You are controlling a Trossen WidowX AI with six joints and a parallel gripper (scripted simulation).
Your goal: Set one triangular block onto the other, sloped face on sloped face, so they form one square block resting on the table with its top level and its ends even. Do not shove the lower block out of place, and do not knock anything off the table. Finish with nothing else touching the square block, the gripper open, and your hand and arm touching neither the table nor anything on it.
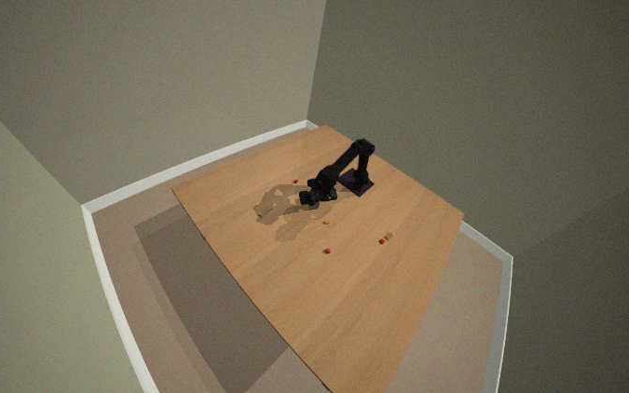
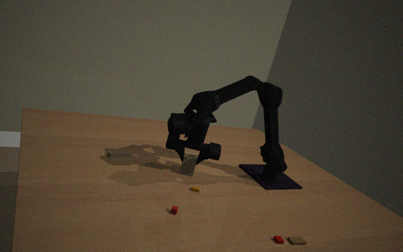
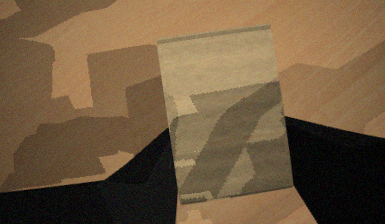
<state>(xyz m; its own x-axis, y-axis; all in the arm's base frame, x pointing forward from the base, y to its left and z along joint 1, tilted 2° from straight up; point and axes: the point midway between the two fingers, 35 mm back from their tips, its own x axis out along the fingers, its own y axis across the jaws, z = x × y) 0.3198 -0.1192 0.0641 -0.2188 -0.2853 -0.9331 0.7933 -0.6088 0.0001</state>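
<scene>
Now: the triangular block 1 cm to the left of my gripper tip, 1 cm ahead of it and 1 cm above it. From my gripper tip the other things lie so: yellow cube 12 cm to the left, 5 cm ahead, 3 cm below; small brown tile 42 cm to the left, 9 cm behind, 3 cm below.
</scene>
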